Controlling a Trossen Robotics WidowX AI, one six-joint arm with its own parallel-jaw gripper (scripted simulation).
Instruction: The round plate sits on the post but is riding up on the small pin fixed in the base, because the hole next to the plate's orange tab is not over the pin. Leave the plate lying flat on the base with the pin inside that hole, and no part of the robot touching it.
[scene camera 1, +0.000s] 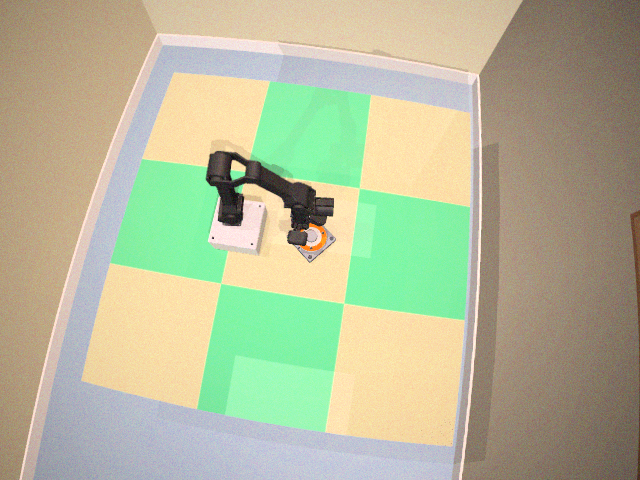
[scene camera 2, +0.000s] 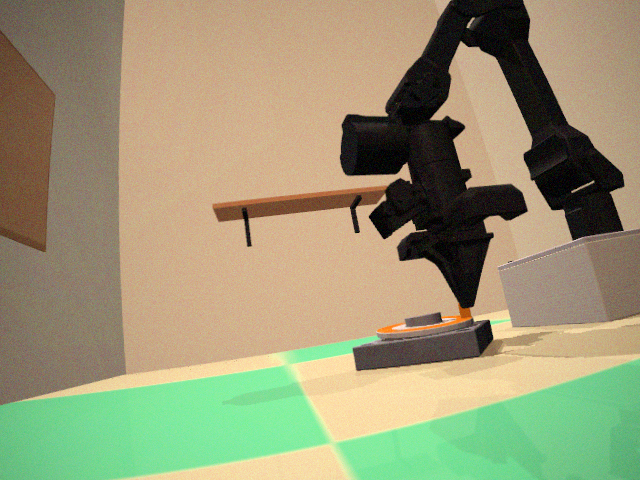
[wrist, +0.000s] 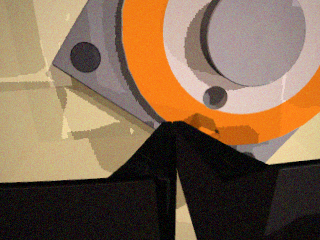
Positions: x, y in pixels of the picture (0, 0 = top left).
Labels:
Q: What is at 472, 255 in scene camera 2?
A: The gripper.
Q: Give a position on a square base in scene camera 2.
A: At 471, 341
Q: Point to the gripper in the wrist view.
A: At 172, 131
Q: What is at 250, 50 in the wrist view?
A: A square base.

